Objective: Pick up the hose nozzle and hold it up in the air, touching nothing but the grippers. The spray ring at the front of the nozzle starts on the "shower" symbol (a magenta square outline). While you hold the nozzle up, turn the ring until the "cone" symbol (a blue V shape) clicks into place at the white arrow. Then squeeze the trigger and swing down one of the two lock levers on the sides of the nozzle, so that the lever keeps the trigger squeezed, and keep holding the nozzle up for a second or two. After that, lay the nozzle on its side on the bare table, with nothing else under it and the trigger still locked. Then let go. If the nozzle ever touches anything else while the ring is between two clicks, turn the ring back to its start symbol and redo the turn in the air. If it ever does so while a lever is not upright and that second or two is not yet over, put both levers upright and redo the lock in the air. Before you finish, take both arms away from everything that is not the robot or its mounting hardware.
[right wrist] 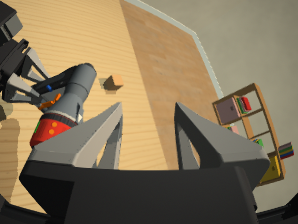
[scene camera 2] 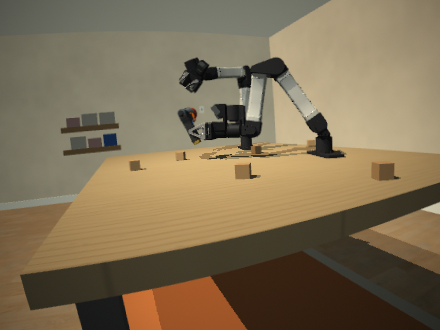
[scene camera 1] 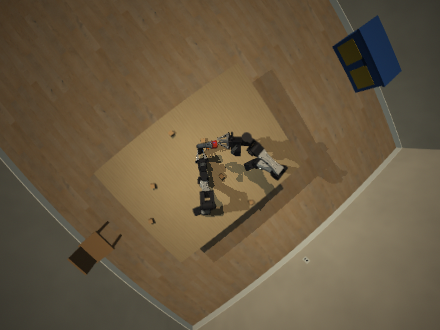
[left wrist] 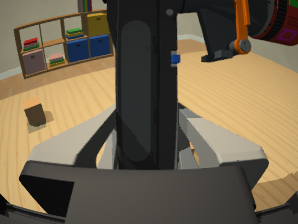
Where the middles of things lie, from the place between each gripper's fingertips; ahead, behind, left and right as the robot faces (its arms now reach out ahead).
Now: right hand 140 mm above the red spray ring (right wrist: 50, 124), 20 mm to the right of it and 10 mm past it.
I see my left gripper 100 mm to the left of the red spray ring, 80 mm below it and 30 mm past it.
